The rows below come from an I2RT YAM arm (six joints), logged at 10 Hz.
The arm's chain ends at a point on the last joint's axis. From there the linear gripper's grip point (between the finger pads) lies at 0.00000 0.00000 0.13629 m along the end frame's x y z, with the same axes.
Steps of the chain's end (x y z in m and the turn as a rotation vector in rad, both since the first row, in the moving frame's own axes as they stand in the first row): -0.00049, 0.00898, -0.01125, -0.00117, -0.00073, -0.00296; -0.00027, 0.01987, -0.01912, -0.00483, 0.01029, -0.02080; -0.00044, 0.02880, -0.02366, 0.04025, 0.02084, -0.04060; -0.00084, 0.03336, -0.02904, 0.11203, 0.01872, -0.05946; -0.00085, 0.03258, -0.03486, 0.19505, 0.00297, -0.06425; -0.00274, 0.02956, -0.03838, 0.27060, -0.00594, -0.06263; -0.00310, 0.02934, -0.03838, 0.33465, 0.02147, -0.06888; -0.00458, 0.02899, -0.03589, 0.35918, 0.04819, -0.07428; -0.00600, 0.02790, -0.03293, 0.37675, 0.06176, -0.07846; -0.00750, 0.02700, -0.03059, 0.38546, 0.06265, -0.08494
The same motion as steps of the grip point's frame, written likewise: -0.00059, 0.00914, -0.01125, -0.00117, -0.00073, -0.00296; 0.00114, 0.02051, -0.01913, -0.00483, 0.01029, -0.02080; 0.00229, 0.02326, -0.02380, 0.04025, 0.02084, -0.04060; 0.00125, 0.01806, -0.02992, 0.11203, 0.01872, -0.05946; -0.00130, 0.00617, -0.03744, 0.19505, 0.00297, -0.06425; -0.00469, -0.00682, -0.04334, 0.27060, -0.00594, -0.06263; -0.00179, -0.01548, -0.04597, 0.33465, 0.02147, -0.06888; 0.00004, -0.01909, -0.04474, 0.35918, 0.04819, -0.07428; 0.00022, -0.02248, -0.04274, 0.37675, 0.06176, -0.07846; -0.00139, -0.02450, -0.04084, 0.38546, 0.06265, -0.08494
